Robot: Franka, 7 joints.
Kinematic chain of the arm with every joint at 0, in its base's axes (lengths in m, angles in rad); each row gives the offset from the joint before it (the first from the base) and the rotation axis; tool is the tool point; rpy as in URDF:
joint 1: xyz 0 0 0.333 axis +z
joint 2: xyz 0 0 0 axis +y
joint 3: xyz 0 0 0.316 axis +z
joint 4: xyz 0.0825 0 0 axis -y
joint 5: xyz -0.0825 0 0.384 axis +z
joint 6: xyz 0 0 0 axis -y
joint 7: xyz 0.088 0 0 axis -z
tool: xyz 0 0 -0.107 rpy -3.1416 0 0
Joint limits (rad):
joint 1: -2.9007..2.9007
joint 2: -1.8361..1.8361
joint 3: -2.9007..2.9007
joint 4: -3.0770..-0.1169
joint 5: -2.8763..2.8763
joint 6: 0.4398..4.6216
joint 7: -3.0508..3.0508
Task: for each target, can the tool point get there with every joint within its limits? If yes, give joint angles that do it. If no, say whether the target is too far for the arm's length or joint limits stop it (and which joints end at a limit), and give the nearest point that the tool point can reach.
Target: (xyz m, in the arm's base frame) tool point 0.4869 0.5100 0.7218
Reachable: yes | joints 0.2682 0.7435 0.8643 -0.9240 -1.2470 3.2852 0.8320
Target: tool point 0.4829 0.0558 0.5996
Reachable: yes | joints 1.6142 0.8355 -2.1733 -2.1028 -1.3278 3.7998 2.4766
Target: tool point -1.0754 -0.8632 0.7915
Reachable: no: too far | nearest point -0.6349 -0.5096 0.6037 | short by 0.595 m
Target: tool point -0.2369 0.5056 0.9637
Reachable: yes | joints 2.2645 0.3544 -0.3328 -0.5939 2.0139 2.7730 0.4009
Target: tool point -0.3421 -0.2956 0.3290
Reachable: yes | joints -0.7966 -1.0319 -1.3583 -2.3723 -1.2924 1.4474 -2.2849
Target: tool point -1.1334 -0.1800 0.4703
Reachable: no: too far | nearest point -0.8413 -0.1336 0.4349 | short by 0.298 m
